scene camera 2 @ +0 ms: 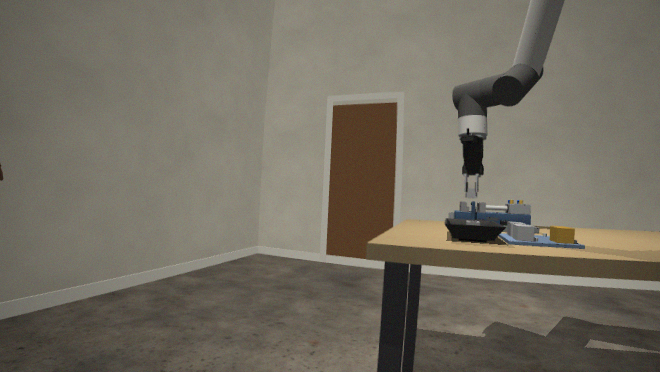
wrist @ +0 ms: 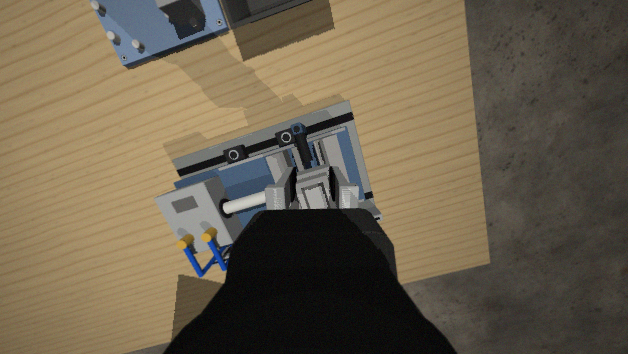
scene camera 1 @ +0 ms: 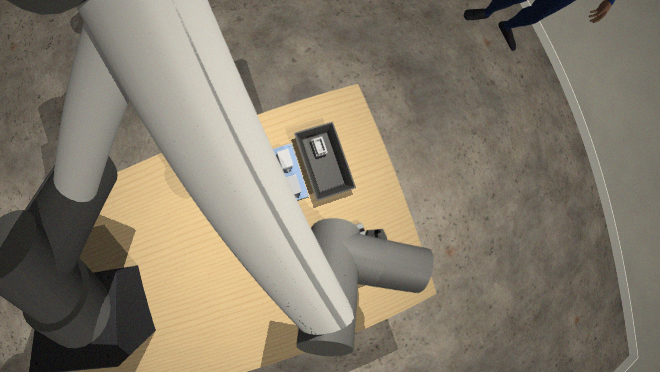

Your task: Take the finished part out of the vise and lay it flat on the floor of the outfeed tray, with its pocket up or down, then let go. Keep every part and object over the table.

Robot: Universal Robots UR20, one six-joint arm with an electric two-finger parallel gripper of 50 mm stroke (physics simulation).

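Pixels of known places: gripper, fingertip midpoint: (scene camera 2: pixel 471 191) (wrist: pixel 313 177); arm's base, origin of the base link: (scene camera 1: pixel 78 310).
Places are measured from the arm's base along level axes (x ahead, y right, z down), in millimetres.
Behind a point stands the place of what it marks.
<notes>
The finished part (scene camera 2: pixel 471 193) @[x 892, y 169, z 169 mm] (wrist: pixel 314 196) @[x 886, y 194, z 164 mm], light grey with its rectangular pocket facing up, is between my fingers. My gripper (scene camera 2: pixel 471 189) @[x 892, y 175, z 163 mm] (wrist: pixel 313 177) @[x 892, y 175, z 163 mm] is shut on it and holds it just above the vise (scene camera 2: pixel 500 218) @[x 794, y 132, z 254 mm] (wrist: pixel 245 175) @[x 795, y 154, z 237 mm]. In scene camera 2 a small gap shows between the part and the vise jaws. The arm hides the vise in scene camera 1. The dark outfeed tray (scene camera 1: pixel 327 172) @[x 936, y -93, z 285 mm] (scene camera 2: pixel 475 231) @[x 946, y -242, z 269 mm] stands apart from the vise; its corner shows at the top of the wrist view. Another pocketed part (scene camera 1: pixel 319 146) @[x 943, y -182, z 263 mm] lies in the tray's far end.
A blue board (scene camera 1: pixel 300 180) @[x 841, y -104, z 288 mm] (scene camera 2: pixel 545 243) @[x 783, y -242, z 289 mm] (wrist: pixel 155 42) @[x 741, y -68, z 288 mm] with light grey blocks (scene camera 1: pixel 285 159) @[x 818, y -185, z 253 mm] (scene camera 2: pixel 521 232) @[x 832, y -217, z 268 mm] is beside the tray; a yellow block (scene camera 2: pixel 562 234) @[x 738, y -227, z 268 mm] is near them. A dark stop arm (wrist: pixel 302 146) @[x 890, y 145, z 201 mm] and blue hoses (wrist: pixel 200 270) @[x 704, y 244, z 189 mm] are at the vise. A person (scene camera 1: pixel 535 15) stands beyond the table.
</notes>
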